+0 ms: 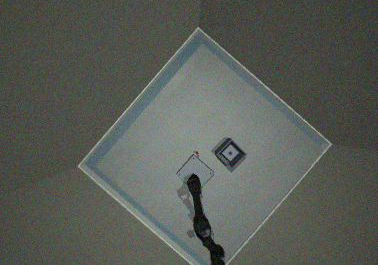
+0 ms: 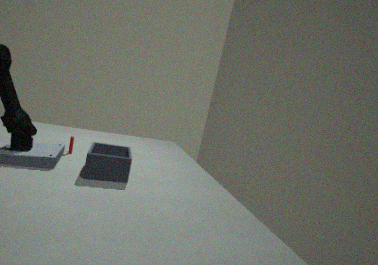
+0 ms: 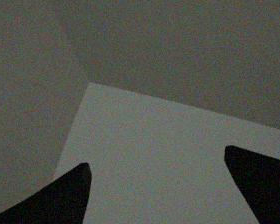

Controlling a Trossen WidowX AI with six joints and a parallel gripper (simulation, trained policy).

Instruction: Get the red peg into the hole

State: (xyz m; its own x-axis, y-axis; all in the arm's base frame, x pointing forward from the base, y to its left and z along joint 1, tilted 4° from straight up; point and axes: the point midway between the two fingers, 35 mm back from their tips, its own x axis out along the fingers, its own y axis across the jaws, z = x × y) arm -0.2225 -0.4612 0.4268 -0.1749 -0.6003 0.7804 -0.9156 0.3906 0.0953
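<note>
Now: the red peg 420 mm ahead of my gripper tip, 560 mm to the left of it and 460 mm below it. From my gripper tip the other things lie so: grey box: 580 mm ahead, 370 mm to the left, 480 mm below.
</note>
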